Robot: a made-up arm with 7 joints.
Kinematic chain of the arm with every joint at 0, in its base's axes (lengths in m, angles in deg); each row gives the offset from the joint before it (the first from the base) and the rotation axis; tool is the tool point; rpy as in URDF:
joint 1: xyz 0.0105 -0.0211 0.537 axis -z
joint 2: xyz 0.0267 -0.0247 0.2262 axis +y
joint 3: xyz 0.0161 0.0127 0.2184 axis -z
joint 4: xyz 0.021 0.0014 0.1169 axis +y
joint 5: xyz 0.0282 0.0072 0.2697 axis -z
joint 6: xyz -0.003 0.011 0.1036 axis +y
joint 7: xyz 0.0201 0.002 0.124 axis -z
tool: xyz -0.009 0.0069 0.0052 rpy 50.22 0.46 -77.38
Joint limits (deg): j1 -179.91..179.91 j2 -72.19..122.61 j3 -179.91..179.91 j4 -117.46..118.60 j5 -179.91..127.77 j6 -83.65..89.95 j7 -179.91..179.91
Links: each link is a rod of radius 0.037 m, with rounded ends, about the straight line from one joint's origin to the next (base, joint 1, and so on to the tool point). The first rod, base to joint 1, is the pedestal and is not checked.
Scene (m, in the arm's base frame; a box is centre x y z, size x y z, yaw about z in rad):
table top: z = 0
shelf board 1: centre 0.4 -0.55 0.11 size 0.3 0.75 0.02 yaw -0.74
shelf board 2: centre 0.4 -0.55 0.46 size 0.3 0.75 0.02 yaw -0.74
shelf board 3: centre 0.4 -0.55 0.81 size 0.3 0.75 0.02 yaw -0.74
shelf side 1: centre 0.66 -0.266 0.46 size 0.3 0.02 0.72 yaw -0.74
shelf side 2: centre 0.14 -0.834 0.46 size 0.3 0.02 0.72 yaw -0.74
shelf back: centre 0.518 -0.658 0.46 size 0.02 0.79 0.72 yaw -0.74
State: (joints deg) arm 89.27 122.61 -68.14 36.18 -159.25 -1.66 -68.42
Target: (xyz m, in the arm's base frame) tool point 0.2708 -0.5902 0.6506
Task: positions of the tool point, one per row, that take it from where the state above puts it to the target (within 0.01 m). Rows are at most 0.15 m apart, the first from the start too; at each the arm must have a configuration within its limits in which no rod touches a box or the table.
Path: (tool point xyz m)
1: 0.2748 -0.5558 0.2593
2: 0.2184 -0.5066 0.2566
3: 0.1568 -0.4351 0.2545
4: 0.1626 -0.4589 0.3800
5: 0.1380 -0.4649 0.5196
6: 0.0988 -0.4331 0.6506
7: 0.1449 -0.4981 0.6545
8: 0.2032 -0.5513 0.6558
9: 0.2708 -0.5902 0.6507

